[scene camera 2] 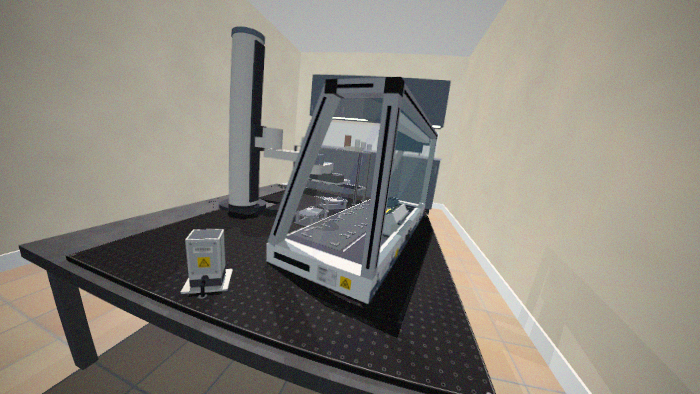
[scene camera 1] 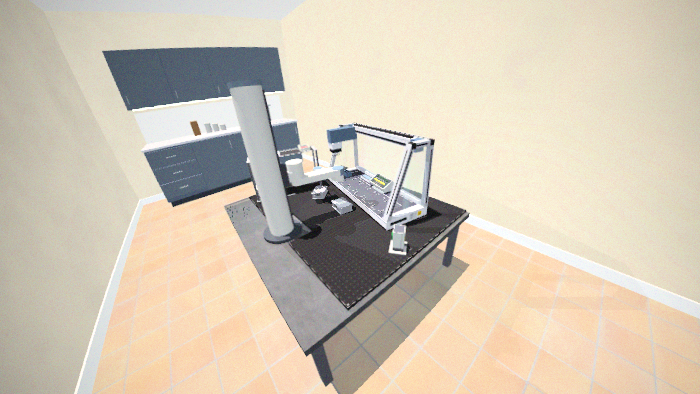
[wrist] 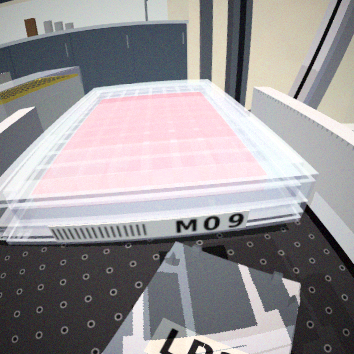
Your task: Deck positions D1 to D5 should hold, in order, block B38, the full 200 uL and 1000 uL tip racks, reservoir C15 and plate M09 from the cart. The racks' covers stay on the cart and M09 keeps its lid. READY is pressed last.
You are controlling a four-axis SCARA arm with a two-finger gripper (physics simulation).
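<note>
In the wrist view my gripper is shut on plate M09, with a pale finger along each long side. The plate is level and clear, its lid is on, and pink shows through. Its M09 label faces the camera. A grey stand, its label partly cut off, shows below the near edge of the plate. The deck lies inside the framed enclosure, and a dark block sits at its far end. The gripper and M09 are too small or hidden to make out in the scene views.
The arm's column stands beside the perforated mat. Two small stands, one nearer and one farther, are in front of the deck. A white box device stands near the table edge.
</note>
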